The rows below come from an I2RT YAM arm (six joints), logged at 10 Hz.
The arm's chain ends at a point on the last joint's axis. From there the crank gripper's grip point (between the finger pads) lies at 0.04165 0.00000 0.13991 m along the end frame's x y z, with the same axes.
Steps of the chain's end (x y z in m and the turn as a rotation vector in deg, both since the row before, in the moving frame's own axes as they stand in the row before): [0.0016, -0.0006, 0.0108, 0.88, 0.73, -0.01]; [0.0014, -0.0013, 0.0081, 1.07, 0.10, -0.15]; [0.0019, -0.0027, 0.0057, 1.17, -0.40, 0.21]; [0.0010, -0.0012, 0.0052, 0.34, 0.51, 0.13]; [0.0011, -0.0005, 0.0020, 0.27, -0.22, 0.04]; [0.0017, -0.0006, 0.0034, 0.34, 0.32, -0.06]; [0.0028, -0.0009, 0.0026, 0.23, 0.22, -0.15]
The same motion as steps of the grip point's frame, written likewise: [0.0034, -0.0028, 0.0102, 0.88, 0.73, -0.01]; [0.0016, -0.0040, 0.0080, 1.07, 0.10, -0.15]; [0.0009, -0.0054, 0.0060, 1.17, -0.40, 0.21]; [0.0022, -0.0019, 0.0048, 0.34, 0.51, 0.13]; [0.0006, -0.0011, 0.0022, 0.27, -0.22, 0.04]; [0.0025, -0.0015, 0.0032, 0.34, 0.32, -0.06]; [0.0033, -0.0016, 0.0024, 0.23, 0.22, -0.15]
